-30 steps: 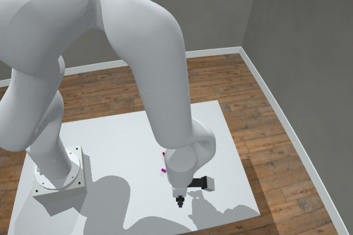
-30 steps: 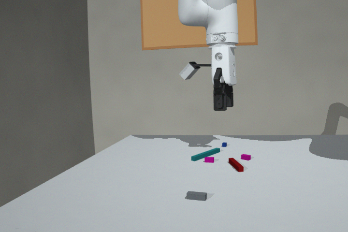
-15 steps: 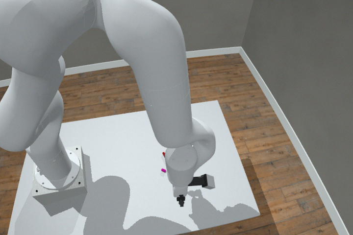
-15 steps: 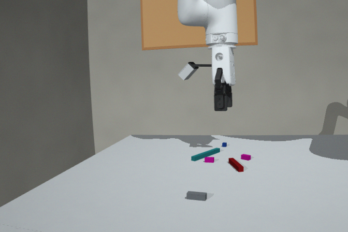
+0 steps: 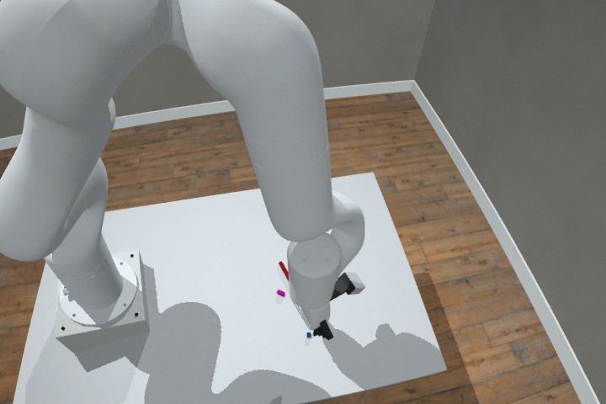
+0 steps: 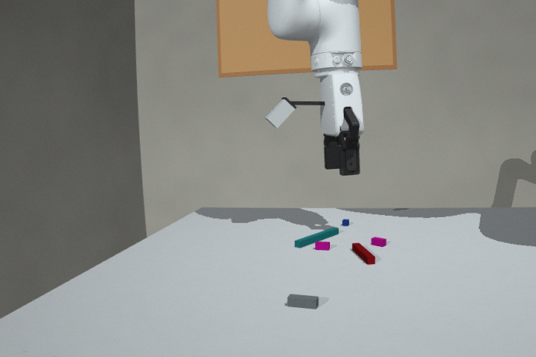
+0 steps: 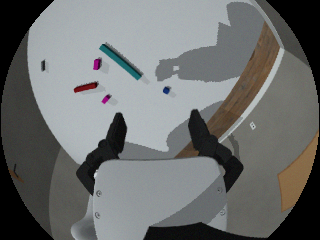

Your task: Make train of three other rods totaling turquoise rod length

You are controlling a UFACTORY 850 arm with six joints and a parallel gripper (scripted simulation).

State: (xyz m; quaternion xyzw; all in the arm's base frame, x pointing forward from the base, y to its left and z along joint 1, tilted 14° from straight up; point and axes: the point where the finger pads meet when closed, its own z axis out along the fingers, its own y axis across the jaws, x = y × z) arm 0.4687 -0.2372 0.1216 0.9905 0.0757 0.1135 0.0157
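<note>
Now: hand 5 cm short of the turquoise rod, 7 cm to the right of it and 10 cm above it. Round my hand: grey rod: 8 cm ahead, 32 cm to the left, 10 cm below; blue rod: 1 cm behind, 2 cm to the right, 10 cm below; red rod: 1 cm behind, 16 cm to the left, 10 cm below.
</note>
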